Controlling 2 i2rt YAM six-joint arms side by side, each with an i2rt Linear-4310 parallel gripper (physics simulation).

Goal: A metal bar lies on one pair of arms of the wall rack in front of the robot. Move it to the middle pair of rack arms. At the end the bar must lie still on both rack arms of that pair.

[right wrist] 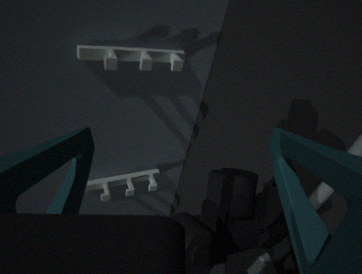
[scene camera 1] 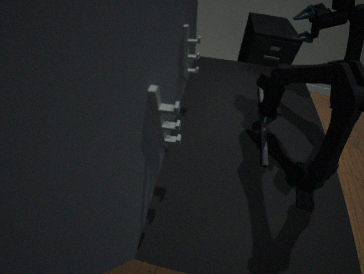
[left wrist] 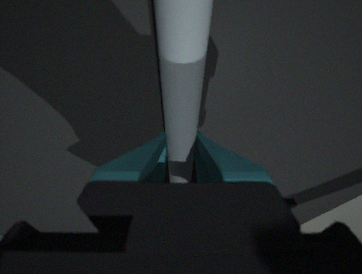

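Note:
The metal bar (scene camera 1: 264, 150) (left wrist: 184, 95) (right wrist: 325, 192) is a pale grey rod, away from the wall and over the table; its height is hard to tell. My left gripper (scene camera 1: 265, 120) (left wrist: 180, 136) is shut on it, with the teal fingers against both sides. The left arm hides part of the bar. The wall rack has two white uprights, a nearer one (scene camera 1: 154, 95) and a farther one (scene camera 1: 186, 40), each with three arms. The middle arms (scene camera 1: 171, 124) (scene camera 1: 193, 56) carry no bar. My right gripper (scene camera 1: 295, 28) (right wrist: 181, 137) is open and empty, away from the bar.
The dark table (scene camera 1: 210, 210) meets the grey wall (scene camera 1: 75, 125) below the rack. A dark drawer cabinet (scene camera 1: 270, 42) stands beyond the table's far end. The left arm (scene camera 1: 345, 125) reaches over the table from the right. Dark arm parts show low in the right wrist view.

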